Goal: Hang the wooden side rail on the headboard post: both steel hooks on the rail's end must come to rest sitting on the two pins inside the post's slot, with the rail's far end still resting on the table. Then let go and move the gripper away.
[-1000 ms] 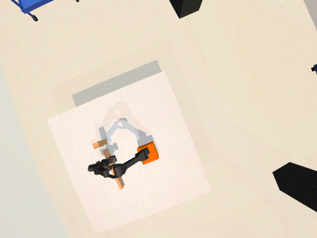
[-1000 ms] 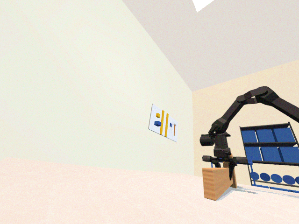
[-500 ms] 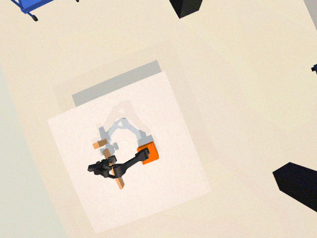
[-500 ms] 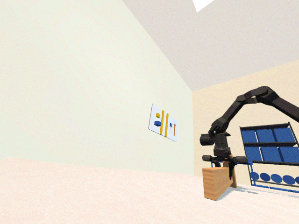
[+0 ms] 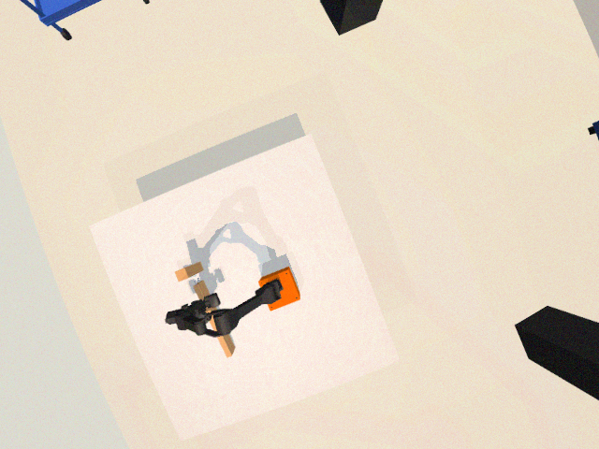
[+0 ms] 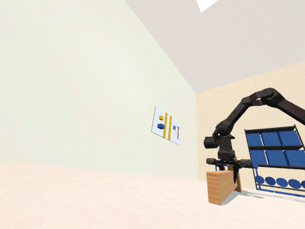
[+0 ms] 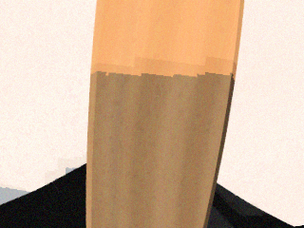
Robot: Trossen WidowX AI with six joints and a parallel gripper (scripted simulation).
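My gripper tip is 17 cm to the left of the wooden headboard post, 4 cm below it and 1 cm past it.
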